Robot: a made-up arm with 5 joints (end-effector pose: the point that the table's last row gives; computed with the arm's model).
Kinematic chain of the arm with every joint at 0, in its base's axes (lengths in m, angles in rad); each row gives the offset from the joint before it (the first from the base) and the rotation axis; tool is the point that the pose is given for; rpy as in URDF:
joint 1: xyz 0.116 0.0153 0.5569 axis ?
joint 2: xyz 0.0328 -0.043 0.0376 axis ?
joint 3: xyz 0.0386 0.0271 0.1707 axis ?
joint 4: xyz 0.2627 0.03 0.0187 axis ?
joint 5: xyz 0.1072 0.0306 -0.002 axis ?
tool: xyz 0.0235 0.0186 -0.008 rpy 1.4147 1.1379 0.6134
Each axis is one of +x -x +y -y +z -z.
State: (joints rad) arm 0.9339 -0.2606 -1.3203 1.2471 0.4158
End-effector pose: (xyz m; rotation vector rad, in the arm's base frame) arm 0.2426 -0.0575 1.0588 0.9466 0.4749 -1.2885
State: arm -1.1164 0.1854 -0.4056 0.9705 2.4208
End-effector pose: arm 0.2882 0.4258 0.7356 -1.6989 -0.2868 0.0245
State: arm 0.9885 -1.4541 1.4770 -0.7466 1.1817
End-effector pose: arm 0.2869 -0.1637 0.7353 0.2549 0.0459 -1.8584
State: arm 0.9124 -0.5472 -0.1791 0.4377 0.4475
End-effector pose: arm 0.3400 -0.1795 0.9695 0.9261 0.5319 -1.3023
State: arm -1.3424 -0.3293 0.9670 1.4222 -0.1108
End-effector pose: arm 0.0916 0.1934 0.5155 -1.2695 2.1985 -1.1813
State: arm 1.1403 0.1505 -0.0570 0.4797 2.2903
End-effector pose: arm 0.3336 -0.3952 0.6717 -1.0007 1.5402 -1.7736
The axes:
joint 1: -z
joint 2: +y
joint 3: +y
joint 4: +y
joint 5: -x

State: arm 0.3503 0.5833 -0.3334 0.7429 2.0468
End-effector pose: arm 0.5742 -0.1211 0.5513 -1.2686 1.4305 -0.9233
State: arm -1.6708 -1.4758 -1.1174 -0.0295 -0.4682
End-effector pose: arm 0.0994 -0.4693 0.8356 1.2689 -0.5453 2.6415
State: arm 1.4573 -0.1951 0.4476 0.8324 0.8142
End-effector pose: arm 0.2057 -0.3157 0.5965 1.3383 1.9817 -1.6473
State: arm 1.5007 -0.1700 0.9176 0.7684 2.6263
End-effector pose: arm 0.1580 -0.2326 0.4736 -0.8880 2.2651 -0.7612
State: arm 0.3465 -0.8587 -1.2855 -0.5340 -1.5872
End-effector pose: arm -0.1990 0.1847 0.9893 -0.2801 -0.1804 1.6582
